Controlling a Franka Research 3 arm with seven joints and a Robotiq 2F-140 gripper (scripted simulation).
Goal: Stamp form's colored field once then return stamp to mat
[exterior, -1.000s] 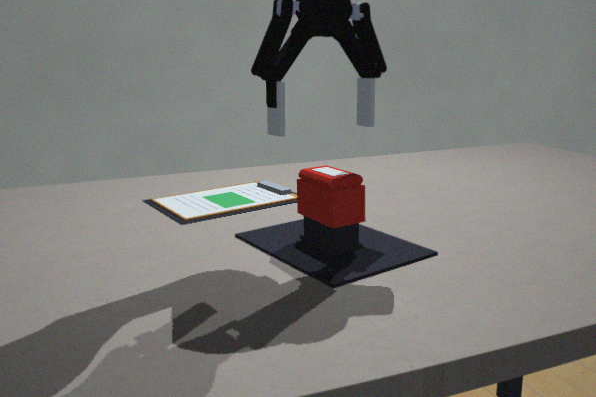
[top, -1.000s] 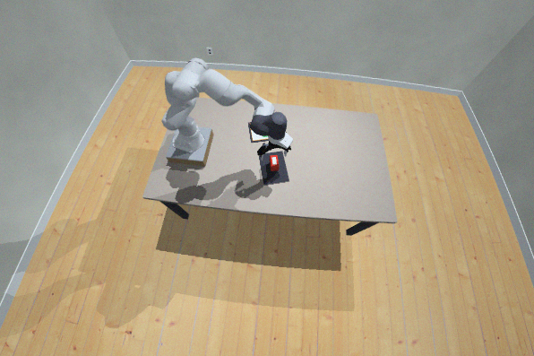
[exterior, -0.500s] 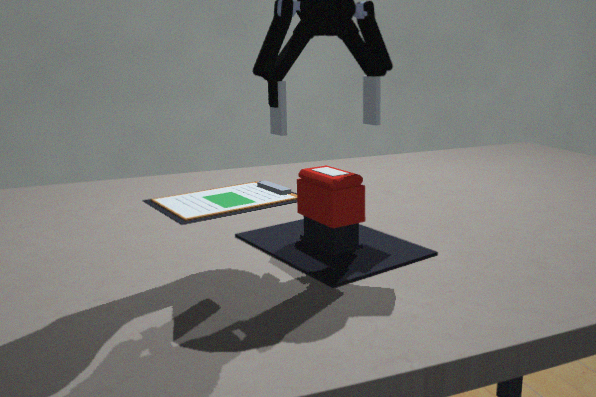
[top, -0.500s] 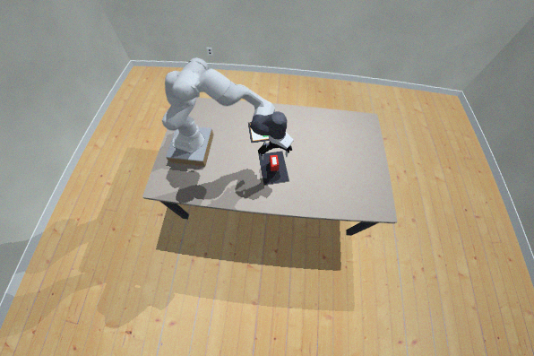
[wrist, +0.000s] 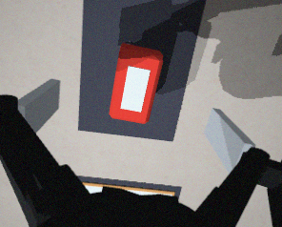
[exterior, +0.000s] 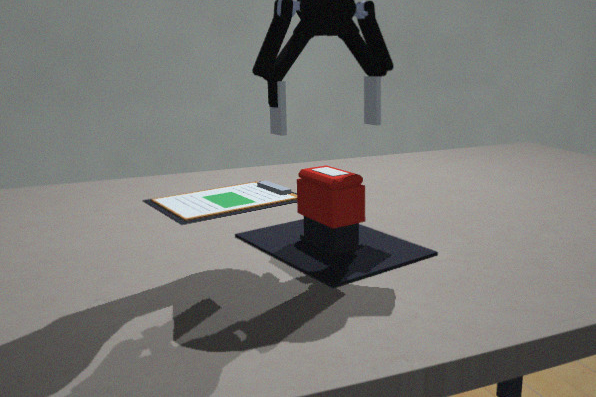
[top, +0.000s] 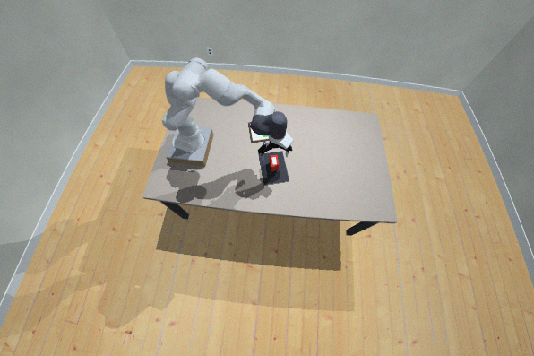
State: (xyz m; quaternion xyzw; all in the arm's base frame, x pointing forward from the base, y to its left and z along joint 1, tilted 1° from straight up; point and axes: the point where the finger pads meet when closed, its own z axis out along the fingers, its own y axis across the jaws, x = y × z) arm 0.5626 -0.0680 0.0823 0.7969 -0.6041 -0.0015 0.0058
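Right now the stamp is 12 cm below my hand. Also, from my hand: form: 29 cm to the left, 16 cm below, 8 cm behind; then dark mat: 17 cm below.
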